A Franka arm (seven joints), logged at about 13 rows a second.
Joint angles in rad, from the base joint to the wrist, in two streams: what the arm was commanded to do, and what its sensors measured. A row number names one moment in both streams.
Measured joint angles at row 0: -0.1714, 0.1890, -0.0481, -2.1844, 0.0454, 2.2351, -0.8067
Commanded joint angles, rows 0 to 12: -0.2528, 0.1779, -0.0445, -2.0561, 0.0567, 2.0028, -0.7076; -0.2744, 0.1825, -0.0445, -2.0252, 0.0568, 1.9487, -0.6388; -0.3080, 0.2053, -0.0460, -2.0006, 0.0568, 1.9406, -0.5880; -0.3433, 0.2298, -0.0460, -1.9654, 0.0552, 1.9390, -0.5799; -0.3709, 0.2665, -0.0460, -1.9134, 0.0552, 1.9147, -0.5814; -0.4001, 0.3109, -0.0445, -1.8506, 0.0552, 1.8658, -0.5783; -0.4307, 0.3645, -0.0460, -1.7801, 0.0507, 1.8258, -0.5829; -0.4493, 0.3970, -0.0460, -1.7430, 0.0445, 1.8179, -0.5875; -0.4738, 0.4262, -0.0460, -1.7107, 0.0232, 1.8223, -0.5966; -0.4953, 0.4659, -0.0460, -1.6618, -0.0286, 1.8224, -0.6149; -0.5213, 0.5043, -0.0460, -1.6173, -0.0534, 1.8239, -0.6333; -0.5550, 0.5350, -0.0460, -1.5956, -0.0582, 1.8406, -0.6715; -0.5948, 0.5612, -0.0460, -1.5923, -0.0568, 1.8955, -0.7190
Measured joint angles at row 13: -0.5262, 0.4923, -0.0595, -1.6637, -0.0416, 1.8736, -0.6485
